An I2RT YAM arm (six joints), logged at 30 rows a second.
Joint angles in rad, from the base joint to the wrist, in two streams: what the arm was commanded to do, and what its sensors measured. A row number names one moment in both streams.
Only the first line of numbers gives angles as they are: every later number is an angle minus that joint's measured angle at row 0.
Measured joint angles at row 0:
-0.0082, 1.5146, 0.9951, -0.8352, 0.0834, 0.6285
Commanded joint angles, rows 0 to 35:
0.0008, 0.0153, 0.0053, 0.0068, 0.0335, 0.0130
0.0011, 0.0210, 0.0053, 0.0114, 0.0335, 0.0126
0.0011, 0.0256, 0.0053, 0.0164, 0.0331, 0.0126
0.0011, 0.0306, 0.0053, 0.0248, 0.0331, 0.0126
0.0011, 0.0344, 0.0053, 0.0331, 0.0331, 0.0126
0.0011, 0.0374, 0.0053, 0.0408, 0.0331, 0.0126
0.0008, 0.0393, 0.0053, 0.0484, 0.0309, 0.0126
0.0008, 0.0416, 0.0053, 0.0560, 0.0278, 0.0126
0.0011, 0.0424, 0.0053, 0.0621, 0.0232, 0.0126
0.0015, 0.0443, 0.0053, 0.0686, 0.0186, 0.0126
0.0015, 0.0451, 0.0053, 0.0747, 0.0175, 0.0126
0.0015, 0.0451, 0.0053, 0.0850, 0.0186, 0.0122
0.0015, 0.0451, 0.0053, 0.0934, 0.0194, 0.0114
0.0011, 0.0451, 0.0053, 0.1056, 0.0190, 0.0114
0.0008, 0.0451, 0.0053, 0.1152, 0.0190, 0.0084
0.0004, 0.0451, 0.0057, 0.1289, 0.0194, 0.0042
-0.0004, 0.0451, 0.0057, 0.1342, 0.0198, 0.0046
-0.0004, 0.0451, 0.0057, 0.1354, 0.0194, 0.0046
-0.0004, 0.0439, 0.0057, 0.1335, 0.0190, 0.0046
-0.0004, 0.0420, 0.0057, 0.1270, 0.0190, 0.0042
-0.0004, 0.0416, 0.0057, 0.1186, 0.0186, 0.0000
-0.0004, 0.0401, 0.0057, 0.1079, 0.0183, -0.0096
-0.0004, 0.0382, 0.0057, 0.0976, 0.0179, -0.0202
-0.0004, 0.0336, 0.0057, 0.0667, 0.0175, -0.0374
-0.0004, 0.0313, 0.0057, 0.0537, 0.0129, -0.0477
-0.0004, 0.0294, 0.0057, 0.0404, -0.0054, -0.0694
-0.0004, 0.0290, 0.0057, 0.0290, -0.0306, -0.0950
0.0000, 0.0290, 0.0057, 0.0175, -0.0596, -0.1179
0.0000, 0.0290, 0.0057, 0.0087, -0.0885, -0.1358
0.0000, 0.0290, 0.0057, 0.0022, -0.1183, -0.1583
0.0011, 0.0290, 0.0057, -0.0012, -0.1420, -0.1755
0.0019, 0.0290, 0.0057, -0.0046, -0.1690, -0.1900
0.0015, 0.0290, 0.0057, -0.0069, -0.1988, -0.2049
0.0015, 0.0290, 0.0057, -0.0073, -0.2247, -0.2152
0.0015, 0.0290, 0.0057, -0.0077, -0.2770, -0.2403
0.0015, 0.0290, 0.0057, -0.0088, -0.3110, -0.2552
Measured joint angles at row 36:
-0.0004, 0.0386, 0.0000, -0.0058, -0.1660, -0.1759
